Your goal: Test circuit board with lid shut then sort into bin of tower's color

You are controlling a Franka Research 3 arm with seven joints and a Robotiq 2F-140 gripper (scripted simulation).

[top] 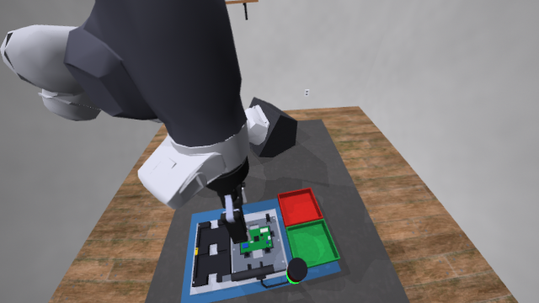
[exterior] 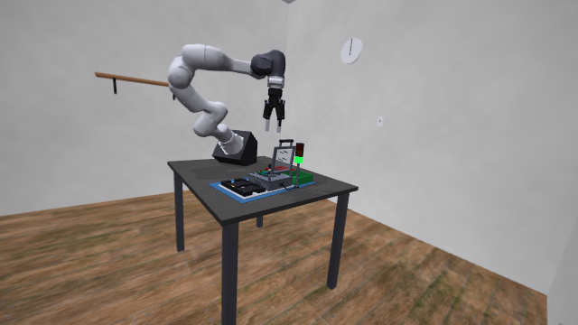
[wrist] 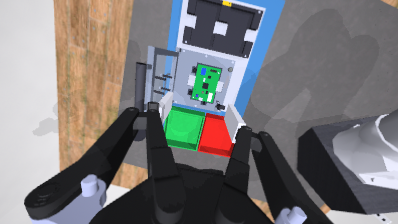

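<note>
The green circuit board is 20 mm behind my hand, 10 mm to the left of it and 260 mm below it. The rest, counted from my hand: latch hook: 70 mm behind, 70 mm to the left, 240 mm below; then clear lid: 90 mm ahead, 10 mm to the right, 150 mm below; then dark plate: 10 mm behind, 10 mm to the left, 260 mm below.
</note>
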